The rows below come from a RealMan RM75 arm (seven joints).
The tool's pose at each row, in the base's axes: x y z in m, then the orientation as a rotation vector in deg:
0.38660 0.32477 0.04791 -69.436 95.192 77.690
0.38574 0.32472 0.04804 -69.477 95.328 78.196
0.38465 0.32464 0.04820 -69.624 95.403 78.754
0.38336 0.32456 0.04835 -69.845 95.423 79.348
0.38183 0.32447 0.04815 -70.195 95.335 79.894
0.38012 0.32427 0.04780 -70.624 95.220 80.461
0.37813 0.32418 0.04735 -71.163 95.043 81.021
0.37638 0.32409 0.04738 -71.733 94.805 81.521
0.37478 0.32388 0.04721 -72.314 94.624 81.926
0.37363 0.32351 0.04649 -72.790 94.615 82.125
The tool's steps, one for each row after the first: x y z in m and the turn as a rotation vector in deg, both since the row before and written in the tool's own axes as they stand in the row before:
0.00019 0.00085 -0.00003 -0.346 0.068 0.317
0.00026 0.00107 -0.00005 -0.437 0.098 0.274
0.00035 0.00125 -0.00002 -0.501 0.112 0.236
0.00075 0.00135 0.00008 -0.539 0.137 0.110
0.00098 0.00145 0.00004 -0.591 0.173 0.082
0.00115 0.00167 0.00022 -0.642 0.212 0.012
0.00063 0.00163 0.00010 -0.623 0.203 -0.062
0.00079 0.00142 0.00004 -0.553 0.251 -0.071
0.00116 0.00080 -0.00003 -0.340 0.294 -0.030

